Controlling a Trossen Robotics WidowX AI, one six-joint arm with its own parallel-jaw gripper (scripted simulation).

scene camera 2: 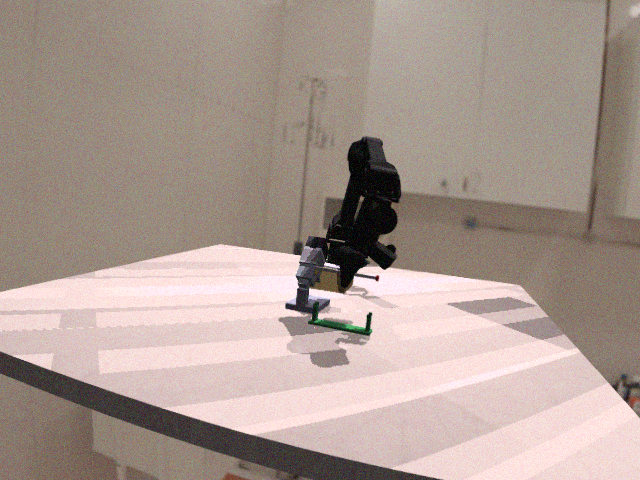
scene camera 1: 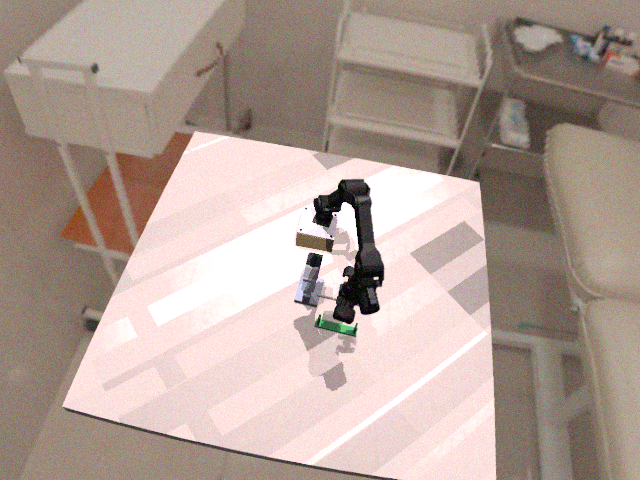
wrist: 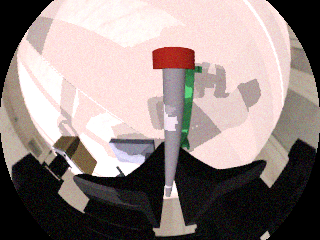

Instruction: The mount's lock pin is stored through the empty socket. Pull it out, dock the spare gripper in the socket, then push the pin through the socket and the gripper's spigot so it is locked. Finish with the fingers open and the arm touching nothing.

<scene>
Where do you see a lock pin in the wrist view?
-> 173, 60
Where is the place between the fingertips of my gripper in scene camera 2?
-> At 343, 287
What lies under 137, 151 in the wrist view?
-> A grey mount.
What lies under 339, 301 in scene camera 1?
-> My gripper.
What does my gripper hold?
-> A lock pin.
</scene>
